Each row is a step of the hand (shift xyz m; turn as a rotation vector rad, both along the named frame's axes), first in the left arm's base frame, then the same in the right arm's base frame.
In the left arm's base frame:
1: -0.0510 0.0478 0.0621 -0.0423 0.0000 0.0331
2: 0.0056 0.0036 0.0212 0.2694 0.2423 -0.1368
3: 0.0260 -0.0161 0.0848 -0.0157 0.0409 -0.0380
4: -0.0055 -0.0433 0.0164 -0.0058 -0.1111 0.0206
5: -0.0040 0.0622 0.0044 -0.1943 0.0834 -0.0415
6: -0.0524 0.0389 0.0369 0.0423 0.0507 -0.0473
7: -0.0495 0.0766 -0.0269 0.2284 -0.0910 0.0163
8: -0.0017 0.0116 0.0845 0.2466 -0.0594 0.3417
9: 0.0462 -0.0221 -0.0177 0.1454 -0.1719 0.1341
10: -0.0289 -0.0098 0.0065 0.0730 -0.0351 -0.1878
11: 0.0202 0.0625 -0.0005 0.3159 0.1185 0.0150
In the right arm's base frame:
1: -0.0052 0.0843 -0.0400 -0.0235 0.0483 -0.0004
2: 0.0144 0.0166 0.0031 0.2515 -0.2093 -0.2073
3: 0.0515 0.0608 0.0422 -0.0165 -0.0208 -0.0516
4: -0.0112 0.0110 0.0439 -0.0300 0.0056 0.1089
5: 0.0169 0.0142 -0.0585 -0.1601 0.0627 -0.1299
6: -0.0191 0.0615 -0.0383 0.0330 -0.0539 -0.0511
7: -0.0307 0.0092 -0.0895 0.1773 -0.1014 0.1378
8: 0.0357 0.0768 0.0101 0.3323 0.1815 0.1943
9: 0.0264 -0.0395 0.0260 0.1281 0.0289 0.2268
10: -0.0254 0.0175 0.0049 -0.0221 -0.2033 0.0007
11: 0.0360 -0.0010 -0.0549 0.3153 -0.1135 -0.0421

